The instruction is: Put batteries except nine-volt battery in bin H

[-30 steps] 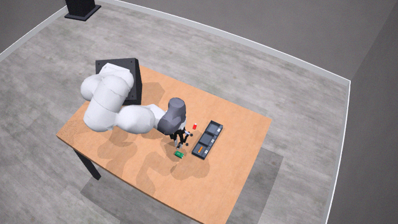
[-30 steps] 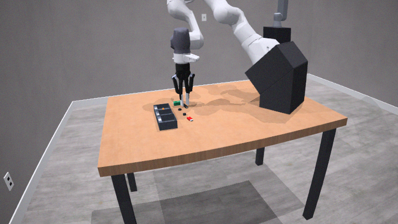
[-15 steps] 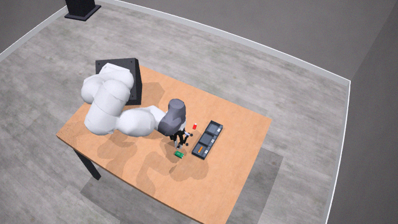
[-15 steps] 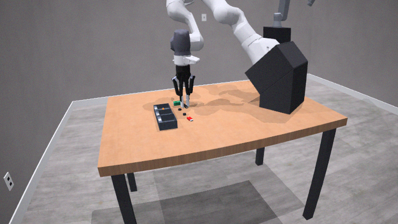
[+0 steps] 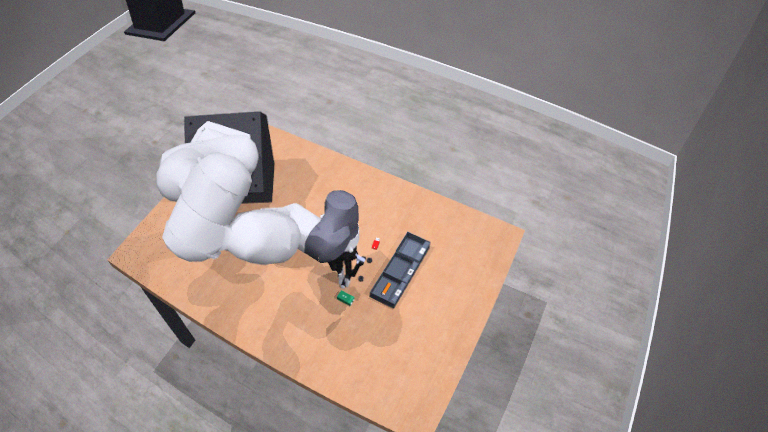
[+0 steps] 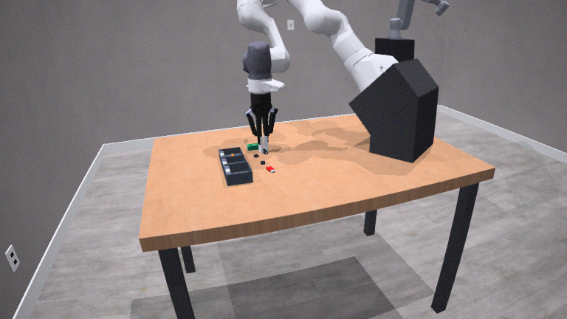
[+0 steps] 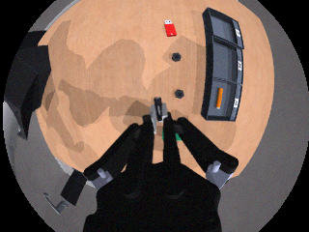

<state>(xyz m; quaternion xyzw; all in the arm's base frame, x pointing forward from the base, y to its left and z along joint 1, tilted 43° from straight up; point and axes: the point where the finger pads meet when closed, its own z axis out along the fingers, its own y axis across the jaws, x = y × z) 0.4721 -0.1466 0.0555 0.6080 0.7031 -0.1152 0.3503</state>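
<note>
Right now the orange battery is 13 cm ahead of my hand, 2 cm to the left of it and 2 cm below it. From my hand the other things lie so: black cylindrical battery (3 cm below); green flat board (6 cm to the right, 3 cm below, 3 cm ahead).
</note>
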